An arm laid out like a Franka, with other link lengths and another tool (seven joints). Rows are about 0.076 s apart.
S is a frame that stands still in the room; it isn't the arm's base.
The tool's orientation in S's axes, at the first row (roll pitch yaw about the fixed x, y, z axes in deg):
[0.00 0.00 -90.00]
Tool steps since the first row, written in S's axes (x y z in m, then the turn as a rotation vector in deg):
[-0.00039 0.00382 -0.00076 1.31 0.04 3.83]
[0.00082 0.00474 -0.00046 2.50 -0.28 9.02]
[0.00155 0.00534 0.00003 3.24 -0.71 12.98]
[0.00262 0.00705 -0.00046 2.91 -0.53 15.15]
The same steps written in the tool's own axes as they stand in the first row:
[-0.00382 -0.00039 -0.00076 -0.04 1.31 3.83]
[-0.00474 0.00082 -0.00046 0.28 2.50 9.02]
[-0.00534 0.00155 0.00003 0.71 3.24 12.98]
[-0.00705 0.00262 -0.00046 0.53 2.91 15.15]

